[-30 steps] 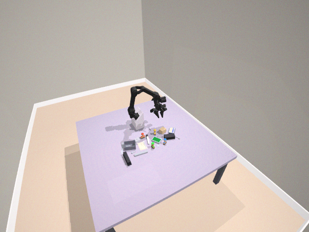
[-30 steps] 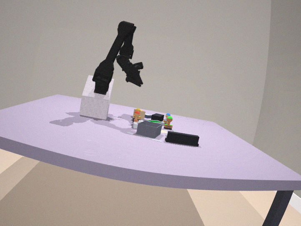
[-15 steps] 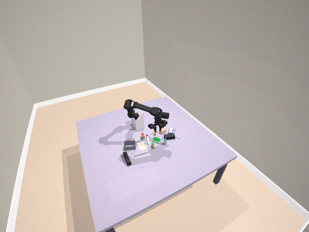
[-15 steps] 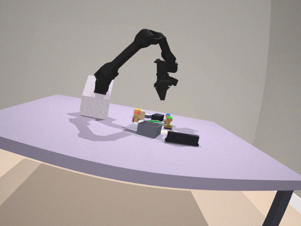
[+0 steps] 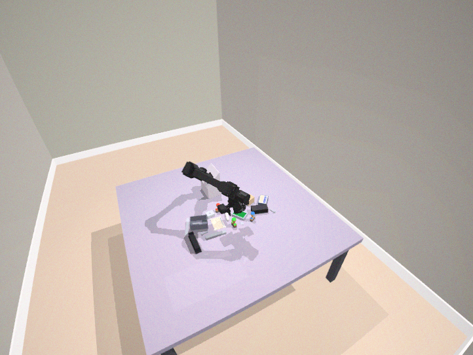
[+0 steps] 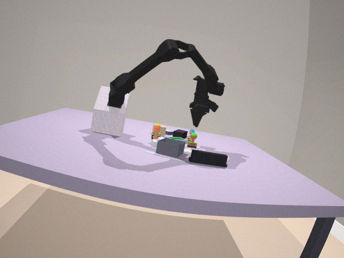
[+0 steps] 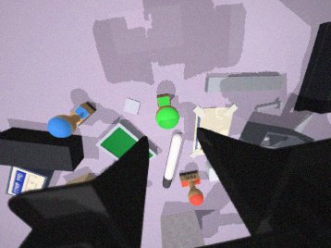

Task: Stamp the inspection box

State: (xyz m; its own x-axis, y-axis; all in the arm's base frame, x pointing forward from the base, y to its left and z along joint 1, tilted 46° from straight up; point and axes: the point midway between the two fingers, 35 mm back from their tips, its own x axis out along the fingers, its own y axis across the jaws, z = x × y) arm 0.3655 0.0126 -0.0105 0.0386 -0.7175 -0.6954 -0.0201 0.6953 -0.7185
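Now: gripper tip 7 cm above the green-knobbed stamp. The rest, counted from my gripper tip: green ink pad: 9 cm below, 7 cm to the left, 6 cm behind; then blue-knobbed stamp: 13 cm to the left, 8 cm below, 1 cm ahead; then cream card: 10 cm below, 9 cm to the right, 6 cm behind.
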